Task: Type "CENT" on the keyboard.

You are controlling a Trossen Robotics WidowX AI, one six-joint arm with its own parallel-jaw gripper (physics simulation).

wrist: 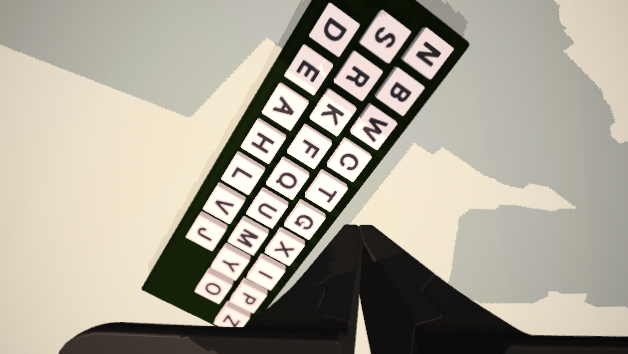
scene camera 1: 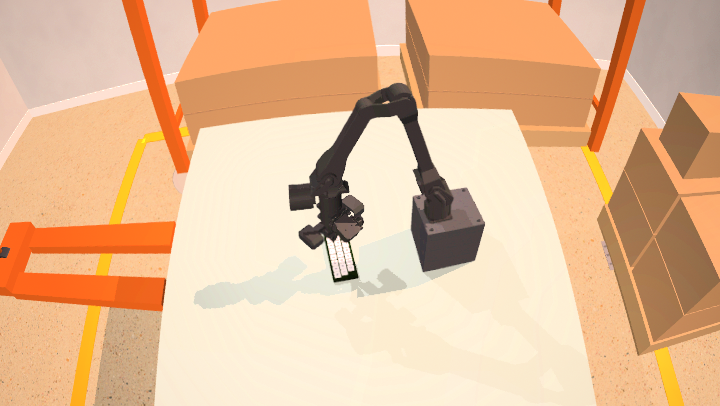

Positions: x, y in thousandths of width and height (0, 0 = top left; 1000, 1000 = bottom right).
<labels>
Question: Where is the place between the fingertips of my gripper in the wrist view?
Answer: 569, 674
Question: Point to a keyboard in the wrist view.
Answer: At 396, 648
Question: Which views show my gripper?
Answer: The wrist view and scene camera 1: all of them.
</labels>
